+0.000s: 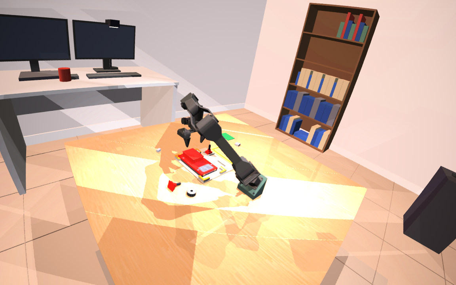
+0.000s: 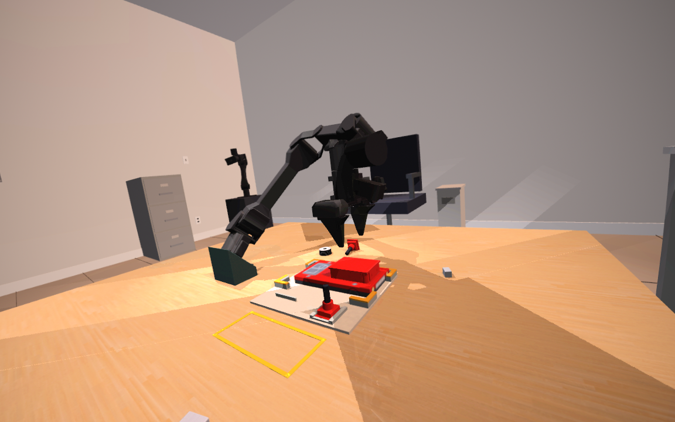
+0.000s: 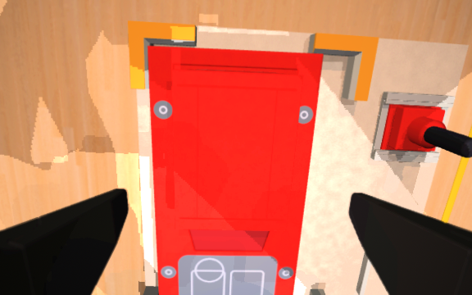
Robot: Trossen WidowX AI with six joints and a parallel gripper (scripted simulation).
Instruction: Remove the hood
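Right now my gripper tip is 6 cm above the red hood. Also, from my gripper tip: black wheel 20 cm behind, 16 cm to the left, 9 cm below; then green patch 12 cm ahead, 40 cm to the right, 10 cm below.
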